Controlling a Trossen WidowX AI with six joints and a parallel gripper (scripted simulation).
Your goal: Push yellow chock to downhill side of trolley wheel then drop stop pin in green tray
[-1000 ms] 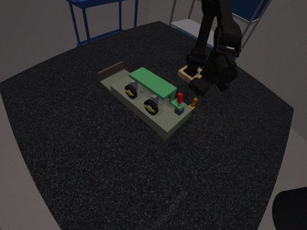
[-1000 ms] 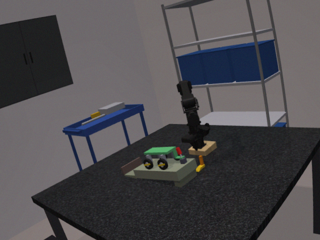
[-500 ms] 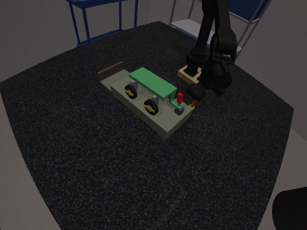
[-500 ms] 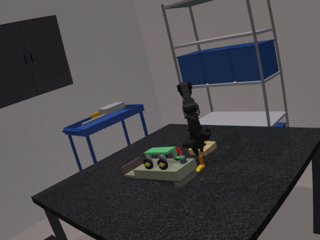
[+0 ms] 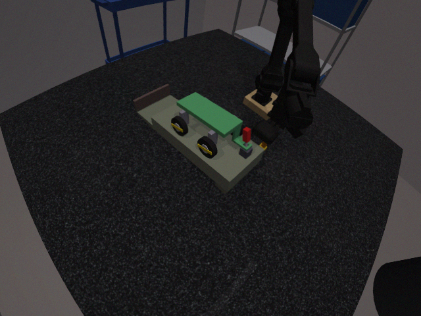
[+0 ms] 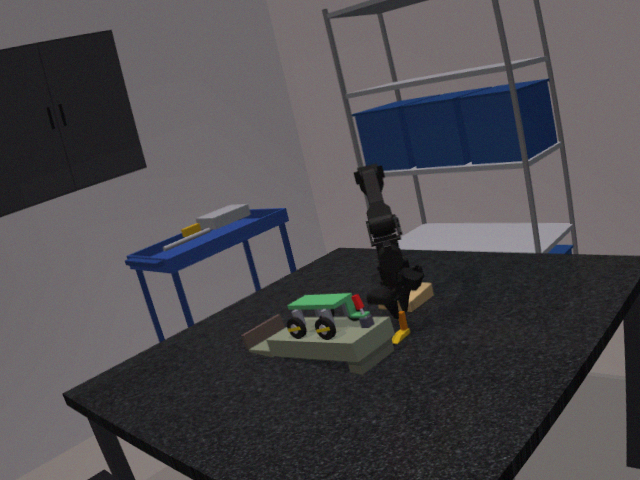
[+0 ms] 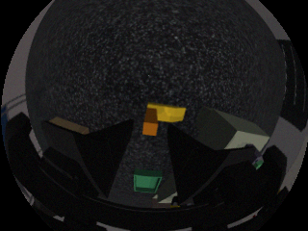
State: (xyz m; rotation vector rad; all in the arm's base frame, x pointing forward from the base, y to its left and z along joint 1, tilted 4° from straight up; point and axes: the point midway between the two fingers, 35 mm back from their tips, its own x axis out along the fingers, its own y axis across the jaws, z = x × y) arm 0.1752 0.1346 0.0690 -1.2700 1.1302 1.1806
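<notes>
The yellow chock lies 20 mm ahead of my gripper tip and 40 mm below it. Round my gripper tip: red-headed stop pin (130 mm ahead, 10 mm to the right, 80 mm above); then green tray (20 mm ahead, 220 mm to the right, 60 mm below); then trolley (150 mm ahead, 130 mm to the right, 60 mm above).
</notes>
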